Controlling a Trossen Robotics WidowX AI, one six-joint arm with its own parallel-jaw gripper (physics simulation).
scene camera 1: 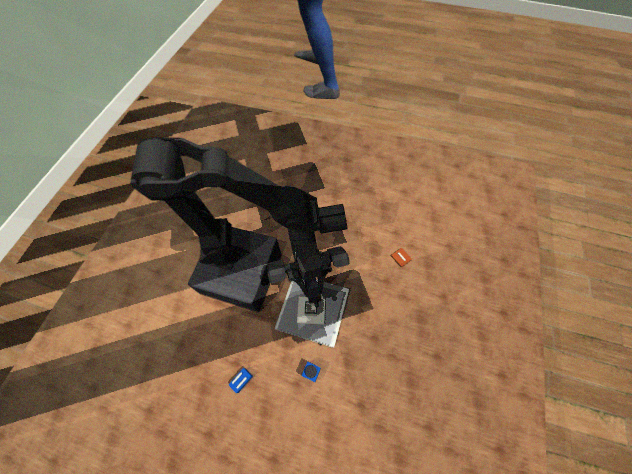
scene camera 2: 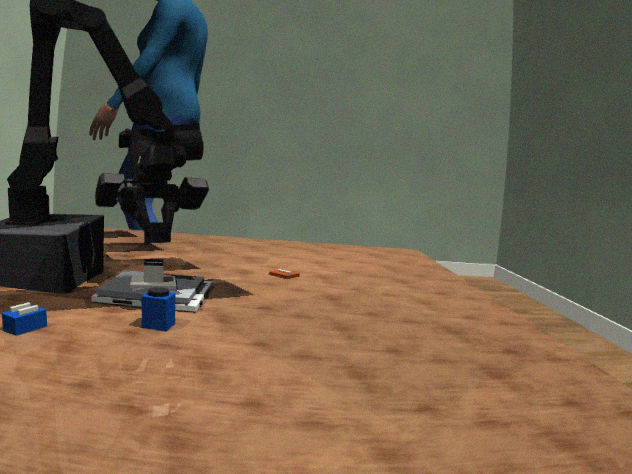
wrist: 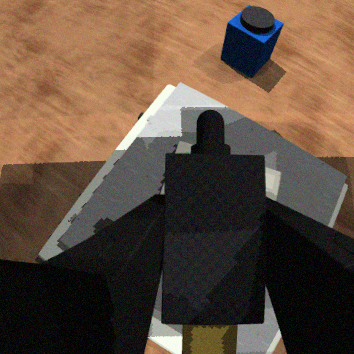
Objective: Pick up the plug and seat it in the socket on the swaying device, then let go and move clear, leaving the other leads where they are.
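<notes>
My gripper (scene camera 1: 314,301) (scene camera 2: 158,232) (wrist: 209,207) is shut on the plug, a black block (wrist: 214,200) with a round black stub at one end and a gold-coloured part at the other. The plug is held in the air above the swaying device (scene camera 1: 292,316) (scene camera 2: 116,289) (wrist: 160,122), a flat grey and white stack. The socket (scene camera 1: 310,307) (scene camera 2: 153,271) is a raised pale block with a dark top on the device. A gap shows between plug and socket in scene camera 2. In the wrist view the plug and fingers hide most of the socket.
A blue block with a black disc (scene camera 1: 310,371) (scene camera 2: 158,312) (wrist: 250,50) stands near the device. A blue block with two white bars (scene camera 1: 240,380) (scene camera 2: 24,322) and a flat orange piece (scene camera 1: 401,257) (scene camera 2: 284,274) lie farther off. A person (scene camera 1: 320,45) (scene camera 2: 178,66) stands beyond the arm.
</notes>
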